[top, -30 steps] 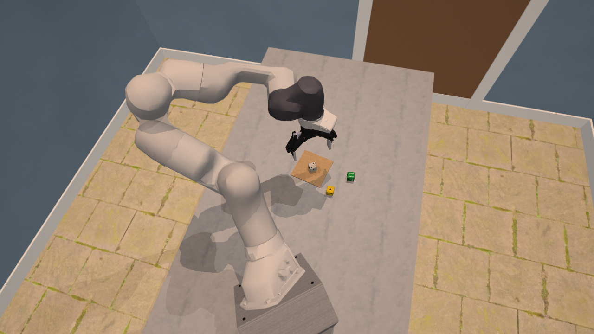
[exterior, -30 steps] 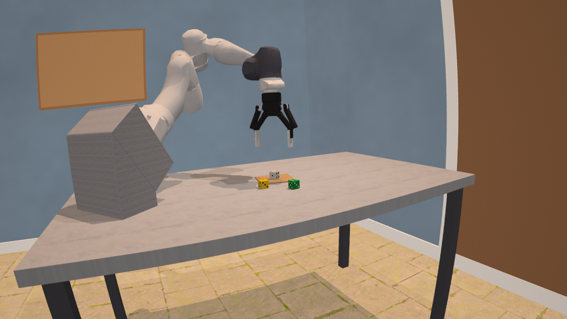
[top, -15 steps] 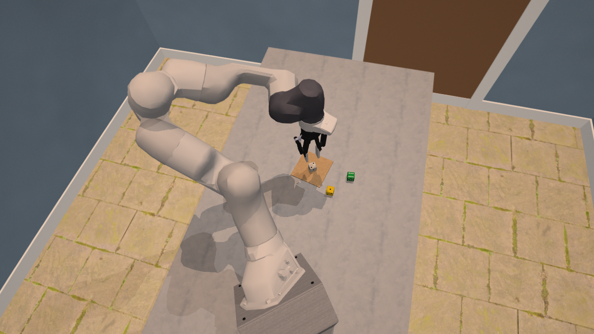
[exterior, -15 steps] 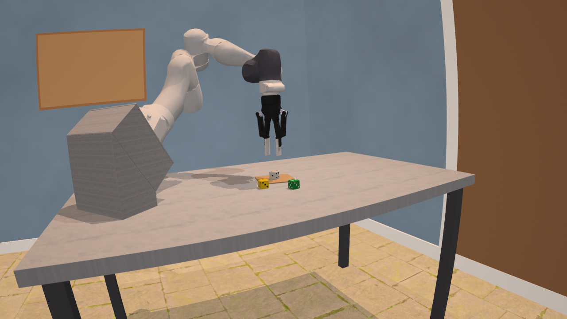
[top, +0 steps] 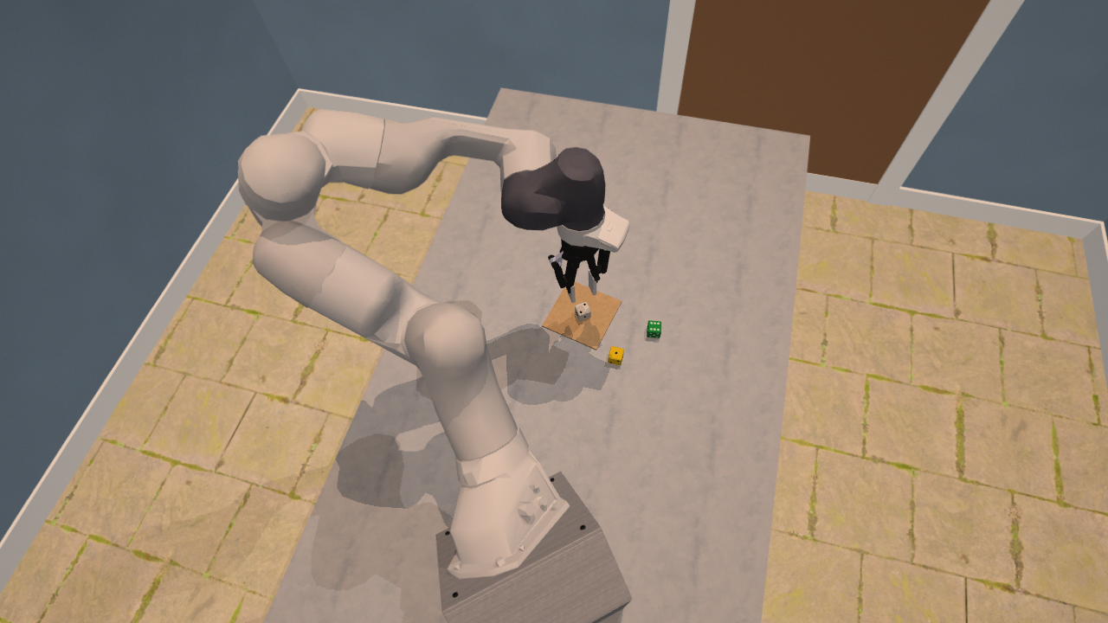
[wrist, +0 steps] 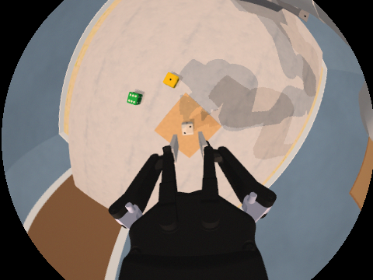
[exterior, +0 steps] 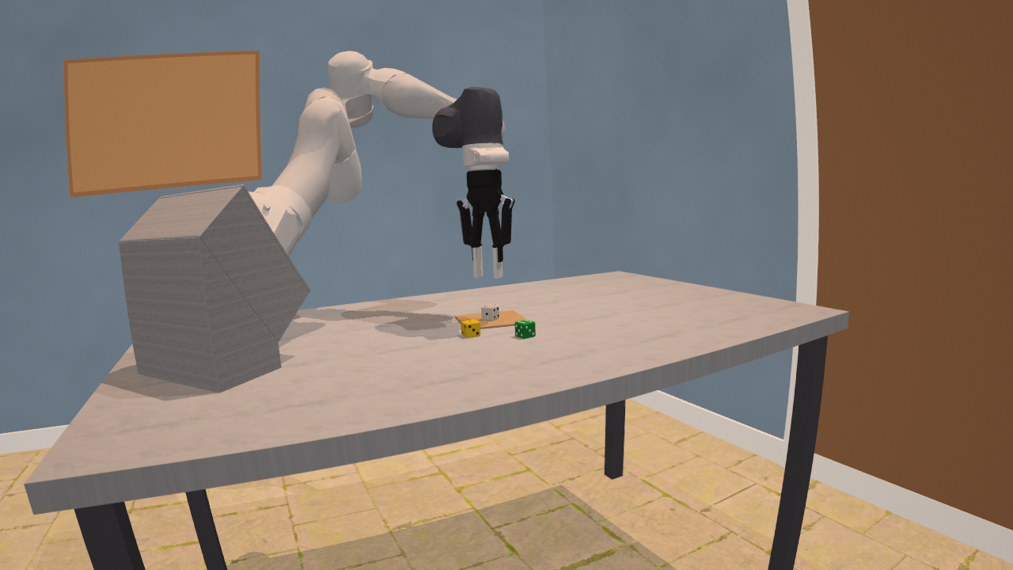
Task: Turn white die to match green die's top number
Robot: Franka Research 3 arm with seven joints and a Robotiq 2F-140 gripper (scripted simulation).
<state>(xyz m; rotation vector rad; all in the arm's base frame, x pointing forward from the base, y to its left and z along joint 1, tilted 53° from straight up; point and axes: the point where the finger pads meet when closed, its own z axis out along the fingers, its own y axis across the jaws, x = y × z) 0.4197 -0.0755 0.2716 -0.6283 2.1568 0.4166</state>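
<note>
Right now my hand is 110 mm above the white die. The rest, counted from my hand: mat 130 mm below; then yellow die 110 mm to the right, 110 mm below, 70 mm behind; then green die 170 mm to the right, 110 mm below, 30 mm ahead.
</note>
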